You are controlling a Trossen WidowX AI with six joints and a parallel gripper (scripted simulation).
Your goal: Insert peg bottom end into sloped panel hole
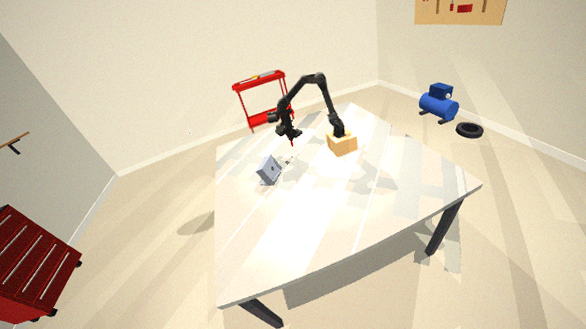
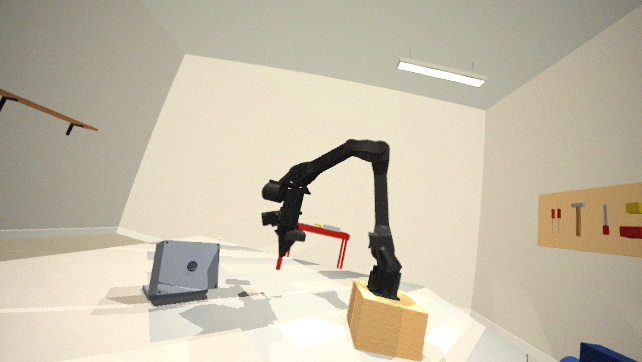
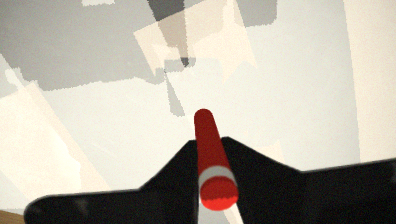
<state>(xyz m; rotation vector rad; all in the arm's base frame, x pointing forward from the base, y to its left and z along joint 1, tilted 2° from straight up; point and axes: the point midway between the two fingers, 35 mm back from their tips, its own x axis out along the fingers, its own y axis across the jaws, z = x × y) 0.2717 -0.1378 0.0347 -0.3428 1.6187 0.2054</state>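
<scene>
The sloped panel lies 21 cm ahead of my gripper tip, 13 cm to the left of it and 4 cm below it. Also, from my gripper tip: round red peg (2 cm above).
</scene>
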